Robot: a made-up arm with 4 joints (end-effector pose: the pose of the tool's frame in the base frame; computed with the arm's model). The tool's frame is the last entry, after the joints. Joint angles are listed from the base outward.
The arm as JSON. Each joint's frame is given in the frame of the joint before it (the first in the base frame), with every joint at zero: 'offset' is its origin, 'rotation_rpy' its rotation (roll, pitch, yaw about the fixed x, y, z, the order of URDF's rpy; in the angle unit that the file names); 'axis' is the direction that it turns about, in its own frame. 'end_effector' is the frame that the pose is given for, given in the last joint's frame.
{
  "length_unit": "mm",
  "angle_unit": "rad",
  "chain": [
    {
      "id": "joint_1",
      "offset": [
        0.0,
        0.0,
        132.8
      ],
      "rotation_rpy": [
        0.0,
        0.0,
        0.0
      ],
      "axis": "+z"
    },
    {
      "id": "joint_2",
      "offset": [
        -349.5,
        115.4,
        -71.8
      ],
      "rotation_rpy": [
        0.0,
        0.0,
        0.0
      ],
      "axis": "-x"
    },
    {
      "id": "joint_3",
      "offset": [
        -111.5,
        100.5,
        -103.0
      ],
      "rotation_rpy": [
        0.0,
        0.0,
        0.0
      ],
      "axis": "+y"
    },
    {
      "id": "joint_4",
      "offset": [
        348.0,
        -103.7,
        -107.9
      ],
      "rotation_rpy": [
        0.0,
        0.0,
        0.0
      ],
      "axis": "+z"
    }
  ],
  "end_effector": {
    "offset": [
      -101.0,
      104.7,
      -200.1
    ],
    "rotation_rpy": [
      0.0,
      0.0,
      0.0
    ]
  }
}
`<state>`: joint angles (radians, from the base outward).
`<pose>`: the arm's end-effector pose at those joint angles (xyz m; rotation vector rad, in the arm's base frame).
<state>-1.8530 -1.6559 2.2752 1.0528</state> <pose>0.4038 0.7469 0.0272 1.5476 -0.5625 1.2101</pose>
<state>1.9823 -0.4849 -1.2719 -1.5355</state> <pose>-0.0737 -0.0697 0.3166 1.1403 0.6399 0.0731</pose>
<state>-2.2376 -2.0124 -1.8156 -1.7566</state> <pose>-0.0679 0.4046 -0.0522 -0.8866 1.1691 0.0538</pose>
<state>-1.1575 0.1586 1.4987 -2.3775</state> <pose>-0.2859 0.6746 -0.5471 1.2232 -1.4664 1.9760</pose>
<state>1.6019 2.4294 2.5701 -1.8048</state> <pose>0.0354 -1.0251 0.0904 -0.9279 -0.9575 -2.8298</pose>
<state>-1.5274 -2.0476 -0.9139 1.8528</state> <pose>0.2372 0.0592 -0.0205 -0.7645 -1.7578 -0.7098</pose>
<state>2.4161 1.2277 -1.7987 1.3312</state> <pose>-0.0159 -0.3363 0.1946 -0.0548 1.7121 -0.8195</pose>
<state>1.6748 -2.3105 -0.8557 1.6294</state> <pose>-0.2676 -0.0932 0.0583 2.1671 -0.3851 1.0289</pose>
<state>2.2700 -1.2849 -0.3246 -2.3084</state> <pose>-0.3305 -0.1409 -0.0049 -0.6286 1.1425 -0.2412</pose>
